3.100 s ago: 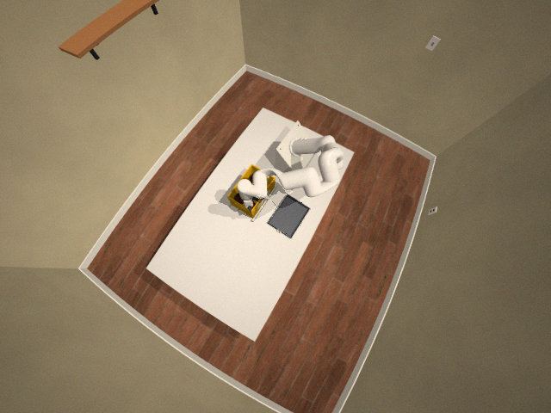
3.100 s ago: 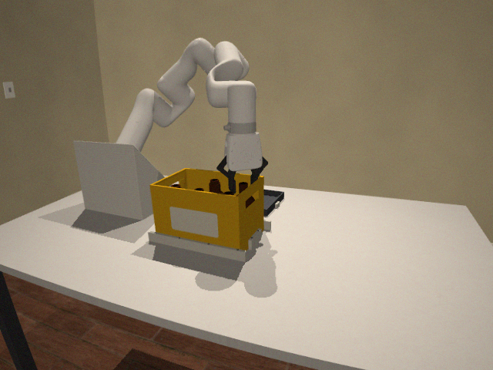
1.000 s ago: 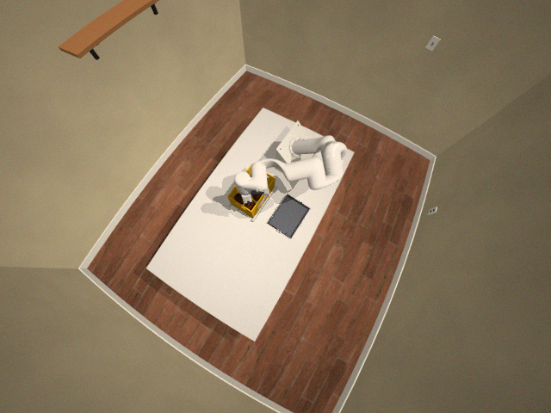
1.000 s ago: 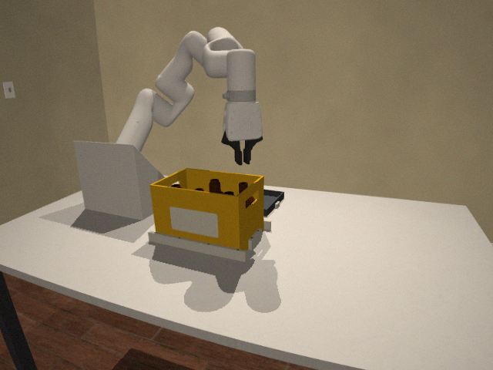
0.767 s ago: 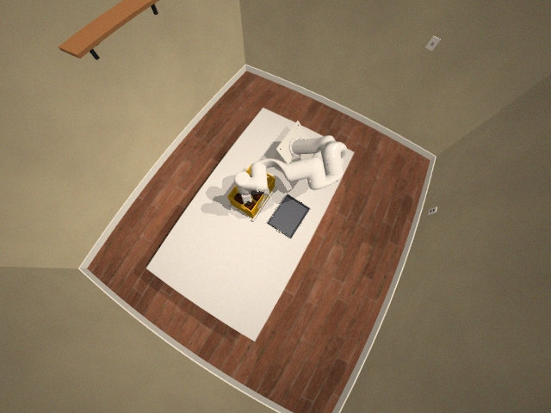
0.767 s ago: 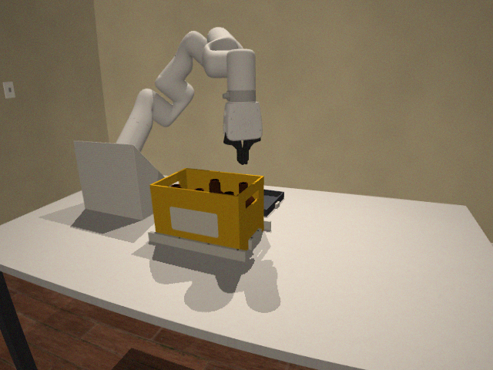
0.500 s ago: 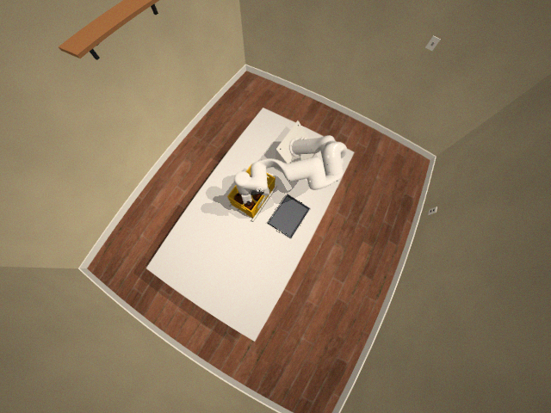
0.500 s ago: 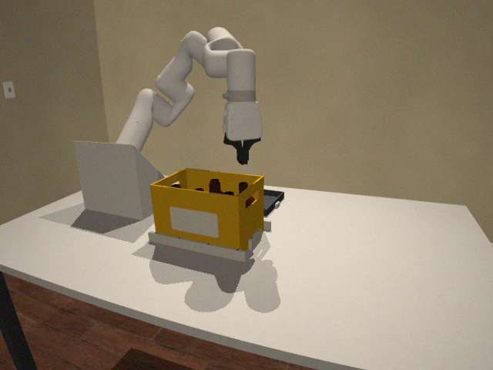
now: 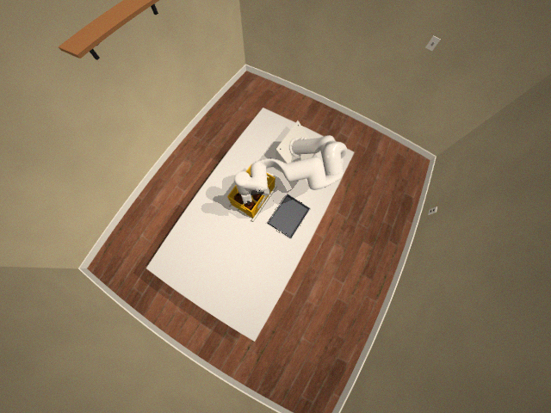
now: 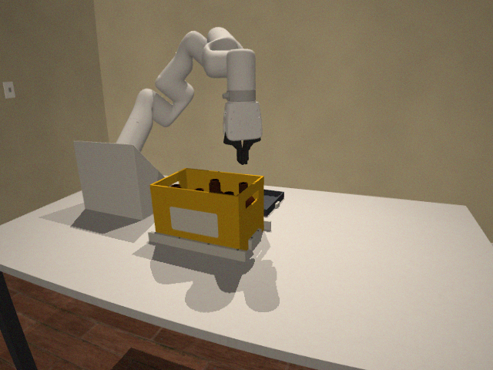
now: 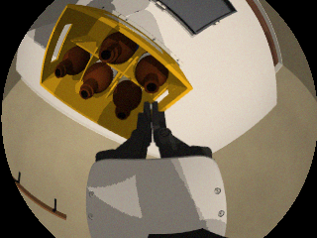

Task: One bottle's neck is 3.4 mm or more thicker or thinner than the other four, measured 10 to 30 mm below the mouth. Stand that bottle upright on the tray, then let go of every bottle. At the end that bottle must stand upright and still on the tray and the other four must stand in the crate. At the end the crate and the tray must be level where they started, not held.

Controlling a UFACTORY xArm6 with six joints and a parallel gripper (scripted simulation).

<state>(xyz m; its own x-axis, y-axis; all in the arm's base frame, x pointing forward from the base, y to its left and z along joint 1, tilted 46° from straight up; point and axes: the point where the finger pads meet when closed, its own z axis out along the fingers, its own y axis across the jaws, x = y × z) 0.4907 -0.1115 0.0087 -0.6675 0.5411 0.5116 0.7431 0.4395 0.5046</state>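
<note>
Now: hand 160 mm above the yellow crate, 90 mm past it and 40 mm to the left of it. The rest, counted from my hand: dark grey tray: 250 mm to the left, 230 mm below, 90 mm behind; glass bottle: 150 mm below, 90 mm to the right, 10 mm behind.
</note>
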